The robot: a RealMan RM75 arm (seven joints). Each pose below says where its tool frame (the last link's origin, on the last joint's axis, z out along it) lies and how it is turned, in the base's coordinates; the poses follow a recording.
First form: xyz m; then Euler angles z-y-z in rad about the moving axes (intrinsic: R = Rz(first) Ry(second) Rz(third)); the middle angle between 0 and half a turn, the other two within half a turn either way.
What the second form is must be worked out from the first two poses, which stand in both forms.
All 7 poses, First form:
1: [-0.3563, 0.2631, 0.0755, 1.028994, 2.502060, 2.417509]
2: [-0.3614, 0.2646, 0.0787, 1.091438, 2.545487, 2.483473]
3: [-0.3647, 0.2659, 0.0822, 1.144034, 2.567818, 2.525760]
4: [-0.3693, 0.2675, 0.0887, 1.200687, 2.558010, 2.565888]
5: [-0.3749, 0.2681, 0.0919, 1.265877, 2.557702, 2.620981]
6: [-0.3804, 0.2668, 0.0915, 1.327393, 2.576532, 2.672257]
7: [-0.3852, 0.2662, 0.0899, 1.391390, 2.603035, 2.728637]
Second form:
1: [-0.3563, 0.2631, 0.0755, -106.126, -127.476, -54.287]
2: [-0.3614, 0.2646, 0.0787, -106.097, -126.985, -49.646]
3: [-0.3647, 0.2659, 0.0822, -105.118, -127.140, -46.982]
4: [-0.3693, 0.2675, 0.0887, -103.020, -126.720, -46.678]
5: [-0.3749, 0.2681, 0.0919, -101.401, -126.024, -45.276]
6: [-0.3804, 0.2668, 0.0915, -100.385, -126.077, -42.544]
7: [-0.3852, 0.2662, 0.0899, -99.761, -126.278, -39.204]
